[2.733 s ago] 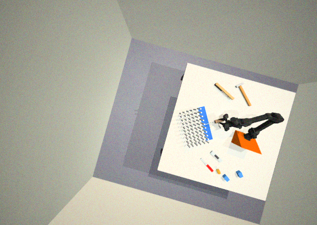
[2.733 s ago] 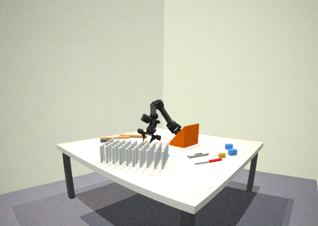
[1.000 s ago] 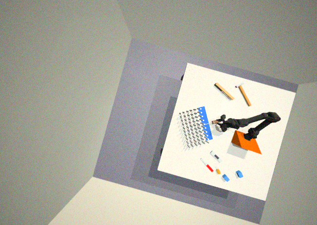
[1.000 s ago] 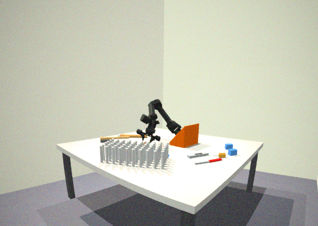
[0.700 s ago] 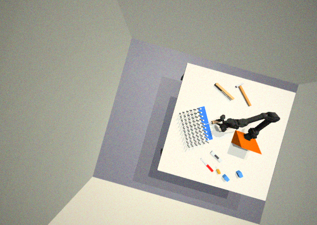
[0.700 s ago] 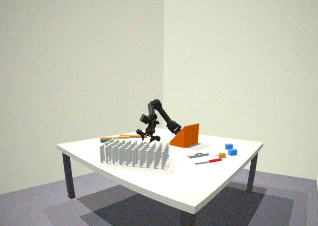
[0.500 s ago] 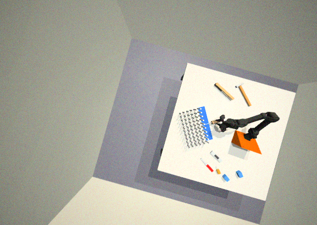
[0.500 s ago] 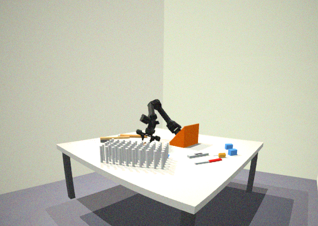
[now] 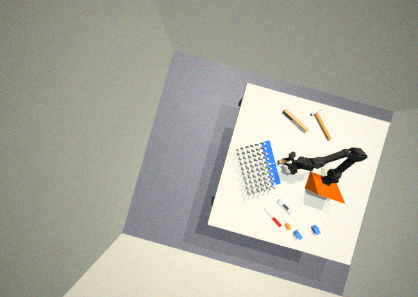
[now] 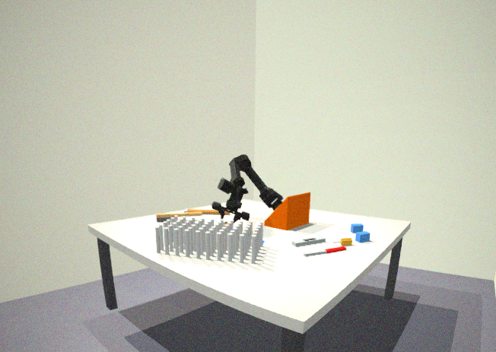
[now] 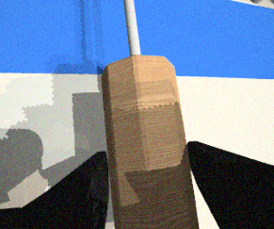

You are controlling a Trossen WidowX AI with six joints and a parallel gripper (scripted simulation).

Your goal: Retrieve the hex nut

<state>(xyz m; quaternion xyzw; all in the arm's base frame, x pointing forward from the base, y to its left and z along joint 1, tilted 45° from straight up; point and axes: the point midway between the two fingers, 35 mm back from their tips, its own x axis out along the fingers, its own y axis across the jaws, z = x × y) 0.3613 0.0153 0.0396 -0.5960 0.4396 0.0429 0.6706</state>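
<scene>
Right now the blue taped strip is 8 cm ahead of my gripper tip, 6 cm to the left of it and 4 cm below it. Round my gripper tip: orange-handled scraper (49 cm to the left, 28 cm behind, 2 cm below); red-handled tool (49 cm to the left, 13 cm behind, 3 cm below); white-grey bar (36 cm to the left, 20 cm behind, 2 cm below).
</scene>
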